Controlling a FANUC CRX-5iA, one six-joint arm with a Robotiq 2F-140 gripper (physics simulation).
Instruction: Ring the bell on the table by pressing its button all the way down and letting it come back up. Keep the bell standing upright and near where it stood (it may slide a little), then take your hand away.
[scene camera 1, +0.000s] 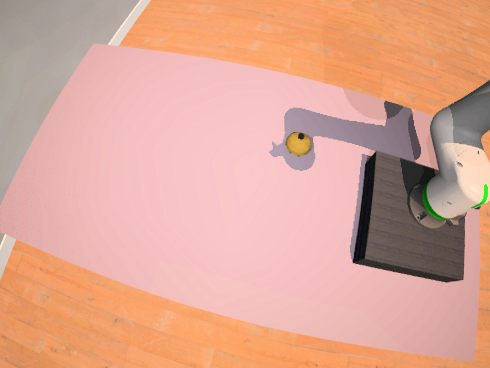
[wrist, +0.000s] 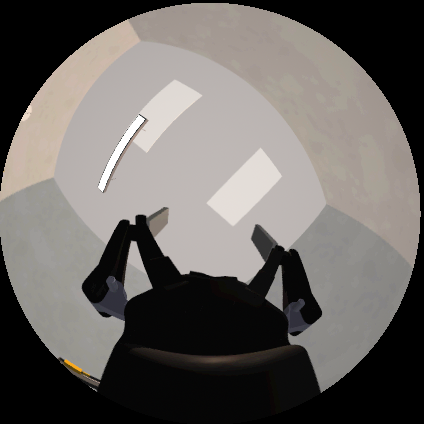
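Seen in the pictures: gripper, fingertip midpoint: (wrist: 211, 223); arm's base, link origin: (scene camera 1: 427, 205).
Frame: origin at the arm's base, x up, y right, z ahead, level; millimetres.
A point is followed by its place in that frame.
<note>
A round yellow bell (scene camera 1: 298, 145) @(x -51, y 169, z 421 mm) with a small black button (scene camera 1: 301, 136) @(x -25, y 188, z 417 mm) on top stands upright on the pink table (scene camera 1: 175, 175) @(x -91, y 26, z 800 mm) in the scene view. The arm's shadow falls around it. The bell does not show in the wrist view. My gripper (wrist: 211, 223) @(x 1084, y -213, z 300 mm) is open in the wrist view, its two finger pads wide apart with nothing between them. It faces the ceiling and walls, away from the table. In the scene view the gripper is out of frame.
The arm's base stands on a dark wooden block (scene camera 1: 410, 225) @(x 2, y -70, z 68 mm) at the right of the table. The arm (scene camera 1: 457, 165) @(x 229, y 23, z 54 mm) rises from it and leaves the scene view at the right edge. A wooden floor (scene camera 1: 125, 330) surrounds the table.
</note>
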